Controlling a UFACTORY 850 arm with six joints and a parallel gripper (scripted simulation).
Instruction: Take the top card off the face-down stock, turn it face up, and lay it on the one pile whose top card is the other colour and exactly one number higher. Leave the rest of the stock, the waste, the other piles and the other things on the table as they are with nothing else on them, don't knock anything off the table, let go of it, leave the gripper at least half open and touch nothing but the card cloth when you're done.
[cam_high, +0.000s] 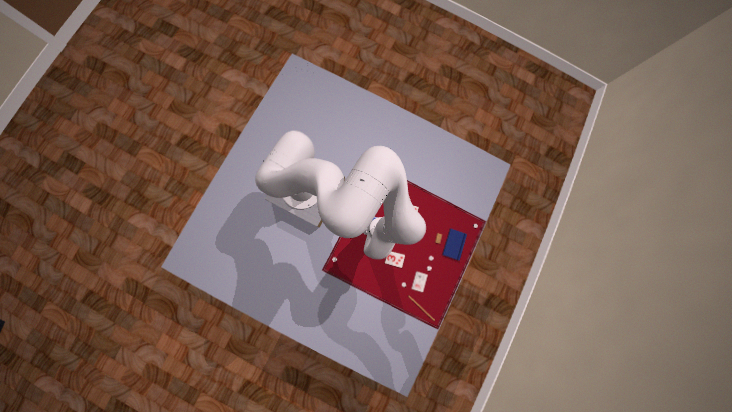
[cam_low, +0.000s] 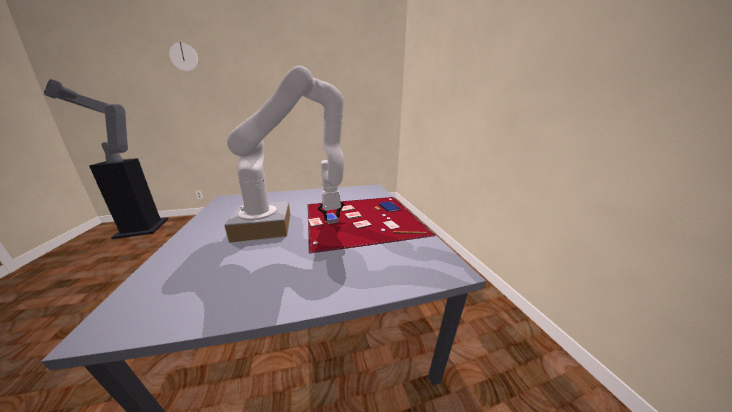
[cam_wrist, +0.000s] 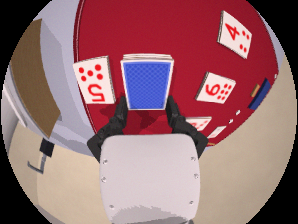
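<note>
Right now the card is 90 mm behind my hand, 30 mm below it and 20 mm to the left of it. The rest, counted from my hand: pencil (360 mm ahead, 270 mm to the right, 30 mm below); then red card cloth (190 mm ahead, 50 mm below).
</note>
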